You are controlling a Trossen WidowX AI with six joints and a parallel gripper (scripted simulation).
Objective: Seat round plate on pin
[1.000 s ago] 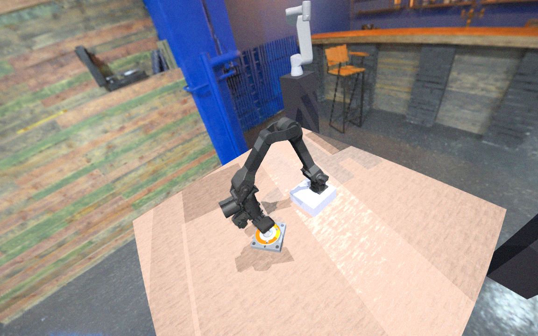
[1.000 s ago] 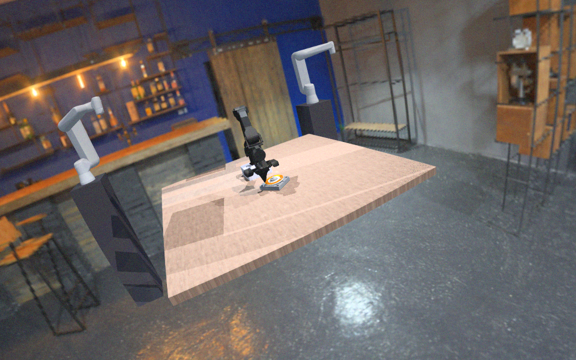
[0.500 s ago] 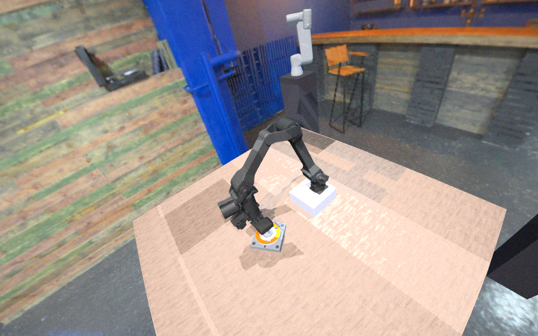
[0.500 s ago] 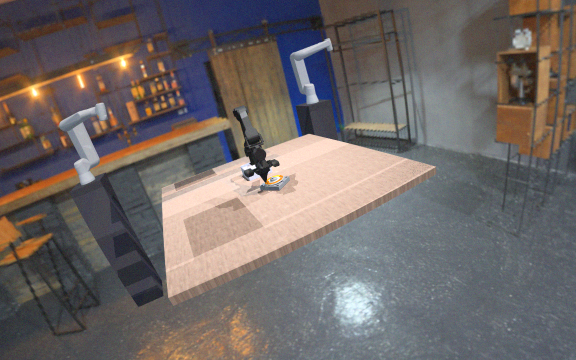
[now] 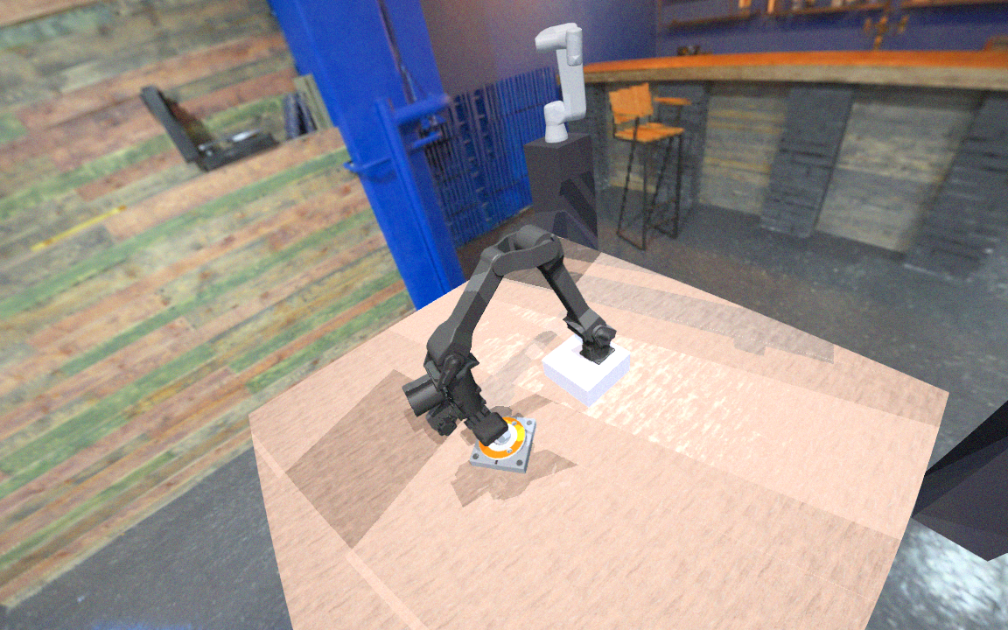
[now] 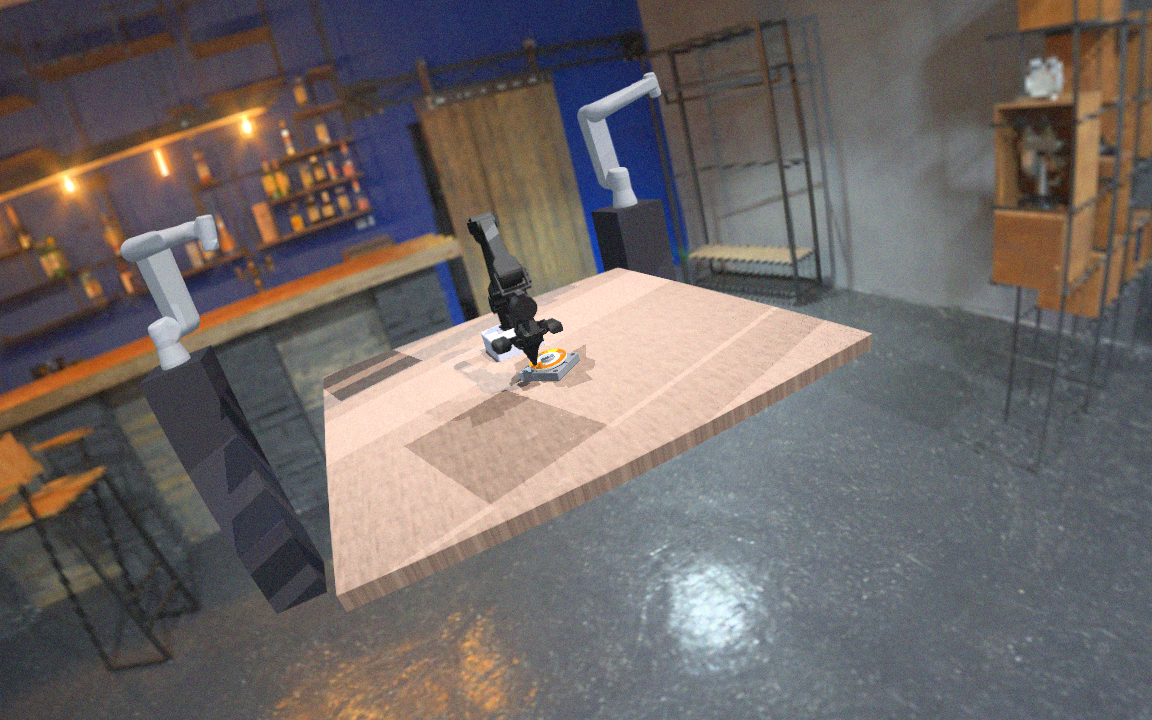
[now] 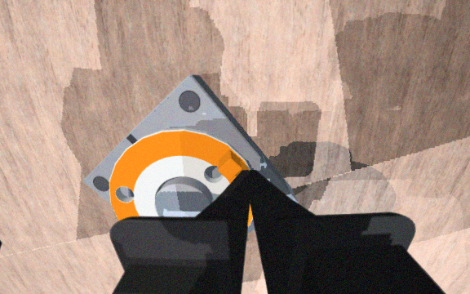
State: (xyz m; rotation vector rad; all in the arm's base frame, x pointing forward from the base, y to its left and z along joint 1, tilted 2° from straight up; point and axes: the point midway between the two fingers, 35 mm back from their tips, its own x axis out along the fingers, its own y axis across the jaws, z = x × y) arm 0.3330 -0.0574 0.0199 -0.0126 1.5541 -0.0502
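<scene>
Now: gripper tip 5 cm to the right of the square grey base, 2 cm past it and 2 cm above it.
</scene>
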